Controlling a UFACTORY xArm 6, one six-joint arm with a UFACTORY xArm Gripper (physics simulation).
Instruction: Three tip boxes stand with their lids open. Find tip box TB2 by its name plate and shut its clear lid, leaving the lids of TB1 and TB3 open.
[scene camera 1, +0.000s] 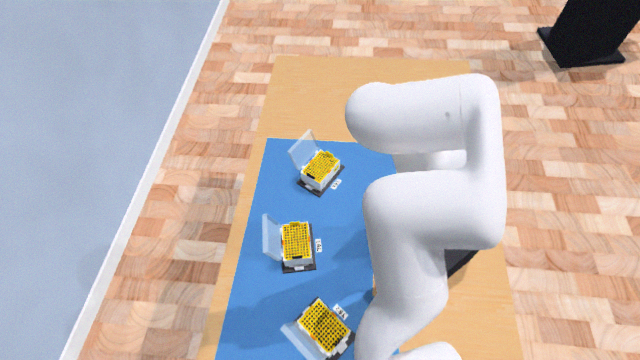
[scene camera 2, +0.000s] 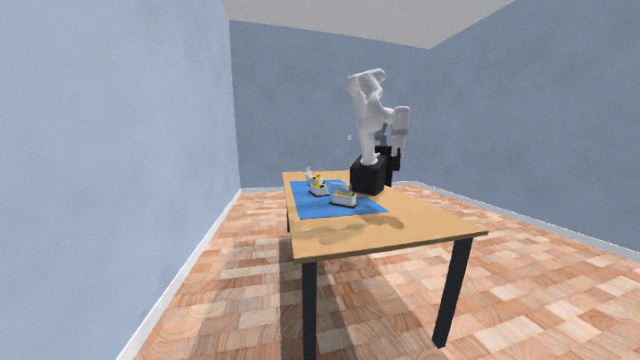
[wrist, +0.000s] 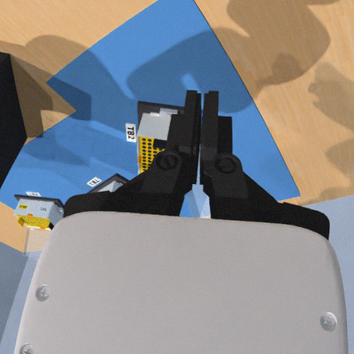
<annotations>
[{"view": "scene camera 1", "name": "clear lid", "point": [306, 146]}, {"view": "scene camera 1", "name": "clear lid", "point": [271, 230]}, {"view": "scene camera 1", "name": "blue mat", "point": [262, 299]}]
</annotations>
